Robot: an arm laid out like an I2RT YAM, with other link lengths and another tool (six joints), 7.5 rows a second.
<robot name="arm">
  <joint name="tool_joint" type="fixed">
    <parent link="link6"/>
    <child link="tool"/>
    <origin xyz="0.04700 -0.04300 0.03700" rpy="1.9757 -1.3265 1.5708"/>
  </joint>
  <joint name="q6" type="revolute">
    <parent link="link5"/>
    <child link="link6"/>
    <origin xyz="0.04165 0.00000 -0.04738"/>
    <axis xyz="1 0 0"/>
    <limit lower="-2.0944" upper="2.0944"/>
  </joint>
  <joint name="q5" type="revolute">
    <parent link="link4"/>
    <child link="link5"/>
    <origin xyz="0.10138 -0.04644 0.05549"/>
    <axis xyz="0 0 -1"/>
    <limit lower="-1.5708" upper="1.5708"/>
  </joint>
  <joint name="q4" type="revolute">
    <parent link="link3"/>
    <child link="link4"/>
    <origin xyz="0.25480 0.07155 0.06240"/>
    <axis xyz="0 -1 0"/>
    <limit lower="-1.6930" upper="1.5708"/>
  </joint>
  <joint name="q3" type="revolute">
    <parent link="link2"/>
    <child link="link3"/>
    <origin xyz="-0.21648 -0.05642 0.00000"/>
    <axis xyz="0 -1 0"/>
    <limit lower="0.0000" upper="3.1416"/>
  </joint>
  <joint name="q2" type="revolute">
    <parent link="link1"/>
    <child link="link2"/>
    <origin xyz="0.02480 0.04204 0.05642"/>
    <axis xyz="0 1 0"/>
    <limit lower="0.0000" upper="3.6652"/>
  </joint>
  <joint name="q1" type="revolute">
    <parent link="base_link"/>
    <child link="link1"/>
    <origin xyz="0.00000 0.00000 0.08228"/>
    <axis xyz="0 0 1"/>
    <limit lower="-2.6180" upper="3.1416"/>
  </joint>
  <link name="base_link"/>
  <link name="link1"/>
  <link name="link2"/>
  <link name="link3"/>
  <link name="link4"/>
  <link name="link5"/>
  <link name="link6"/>
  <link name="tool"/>
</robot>
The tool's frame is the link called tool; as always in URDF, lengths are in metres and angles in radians.
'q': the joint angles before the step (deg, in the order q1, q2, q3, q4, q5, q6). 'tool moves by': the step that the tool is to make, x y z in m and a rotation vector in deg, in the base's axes. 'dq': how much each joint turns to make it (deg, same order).
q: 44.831, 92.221, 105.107, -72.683, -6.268, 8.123
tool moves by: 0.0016, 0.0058, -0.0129, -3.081, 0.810, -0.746
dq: 0.991, 2.545, 0.761, -0.909, 2.231, 0.757
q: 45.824, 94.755, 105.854, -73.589, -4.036, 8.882
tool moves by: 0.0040, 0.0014, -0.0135, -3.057, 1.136, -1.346
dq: 0.209, 2.574, 0.818, -1.187, 1.860, 0.823
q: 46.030, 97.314, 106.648, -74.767, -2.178, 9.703
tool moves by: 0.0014, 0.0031, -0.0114, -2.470, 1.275, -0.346
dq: 0.411, 2.333, 1.000, -1.322, 1.022, 0.385
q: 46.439, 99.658, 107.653, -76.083, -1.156, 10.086
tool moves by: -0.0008, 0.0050, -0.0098, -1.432, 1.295, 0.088
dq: 0.644, 1.805, 0.604, -0.720, 0.234, 0.506
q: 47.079, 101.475, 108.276, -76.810, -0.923, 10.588
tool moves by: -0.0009, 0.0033, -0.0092, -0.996, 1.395, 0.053
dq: 0.383, 1.337, 0.172, -0.506, -0.221, 0.426
